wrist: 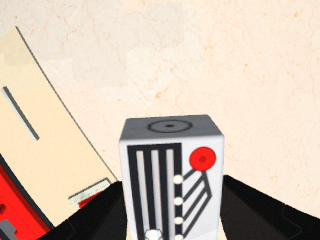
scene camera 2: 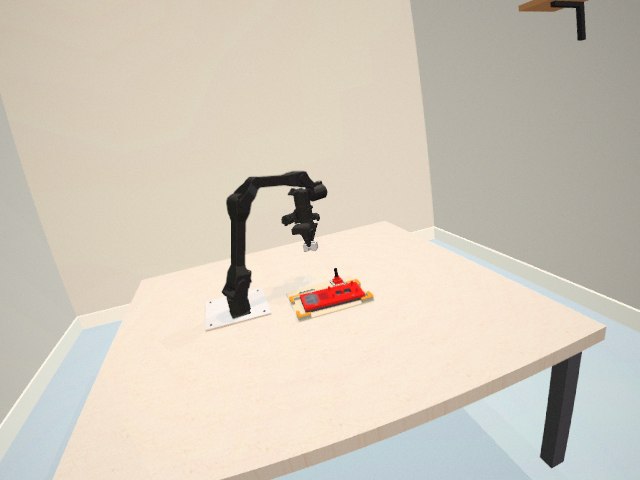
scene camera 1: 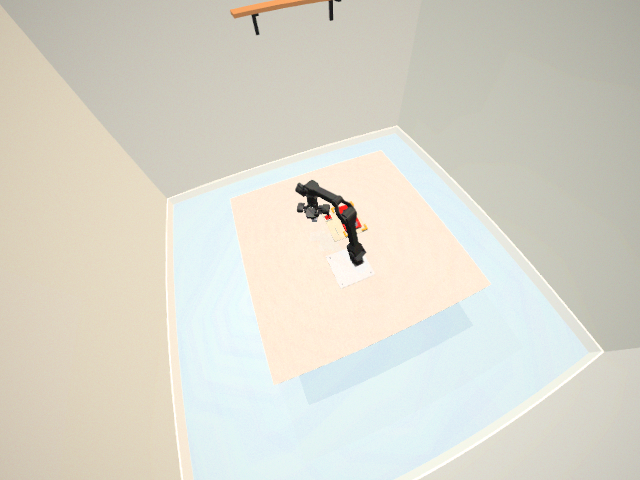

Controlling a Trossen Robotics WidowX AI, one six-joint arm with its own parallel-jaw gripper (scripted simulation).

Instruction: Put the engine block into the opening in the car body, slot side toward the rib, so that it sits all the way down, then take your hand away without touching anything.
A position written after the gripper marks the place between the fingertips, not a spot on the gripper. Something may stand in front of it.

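A red car body (scene camera 2: 336,296) is part of the scene, and so is an engine block (wrist: 187,191), which is held by the gripper (scene camera 2: 310,245). The wrist view shows the gripper too (wrist: 171,189).
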